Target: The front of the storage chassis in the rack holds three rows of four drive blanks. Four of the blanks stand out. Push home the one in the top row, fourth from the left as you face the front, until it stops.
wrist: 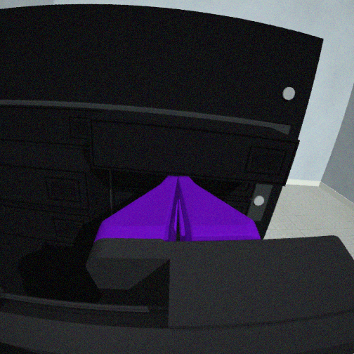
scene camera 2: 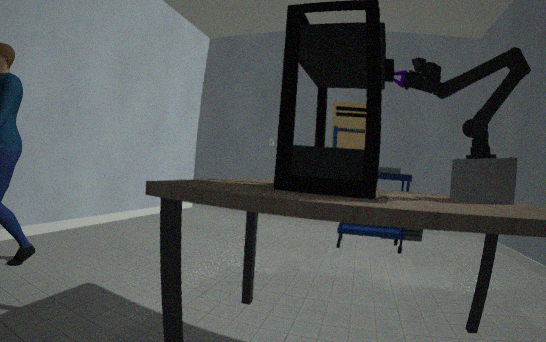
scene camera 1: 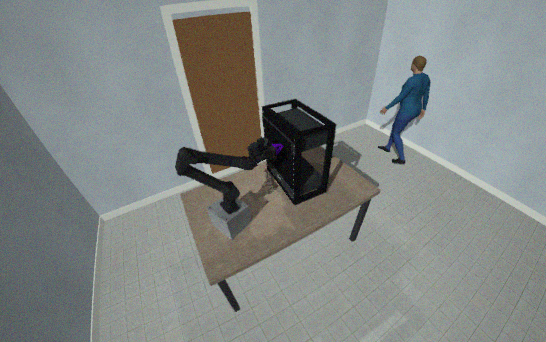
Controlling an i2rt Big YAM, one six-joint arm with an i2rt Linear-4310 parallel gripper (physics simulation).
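Where they show: gripper, fingertip midpoint: [scene camera 1: 284, 144]; arm's base, link origin: [scene camera 2: 480, 158] [scene camera 1: 229, 207].
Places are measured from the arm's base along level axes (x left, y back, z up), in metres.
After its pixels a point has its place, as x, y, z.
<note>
The black rack [scene camera 1: 329, 160] @(-0.232, -0.700, 0.148) [scene camera 2: 285, 110] @(0.257, -0.822, 0.060) stands on the table and holds the dark storage chassis [scene camera 2: 335, 55] @(0.195, -0.676, 0.274) in its upper part. The top-row fourth drive blank [wrist: 175, 147], a wide dark block with a square outline at its right end, stands out from the chassis front at the right in the wrist view. It also shows as a dark block [scene camera 2: 389, 69] @(0.088, -0.461, 0.288) sticking out in scene camera 2. My gripper [scene camera 1: 280, 147] @(-0.066, -0.425, 0.323) [scene camera 2: 395, 78] @(-0.066, -0.425, 0.323) [wrist: 177, 177] is shut and empty, its purple tips at the blank's lower edge in the wrist view. Whether they touch it is unclear. Shadow hides much of the lower rows.
More dark blanks [wrist: 63, 191] lie to the left of the tips. The rack's right edge bears pale round fasteners [wrist: 258, 200]. The arm's grey base block [scene camera 1: 235, 222] @(-0.094, 0.024, -0.051) [scene camera 2: 483, 181] @(0.124, -0.066, -0.097) stands on the table [scene camera 1: 280, 225] @(-0.228, -0.237, -0.180) [scene camera 2: 225, 192] @(0.367, -0.949, -0.182). A person [scene camera 1: 412, 100] [scene camera 2: 10, 110] stands beyond the table.
</note>
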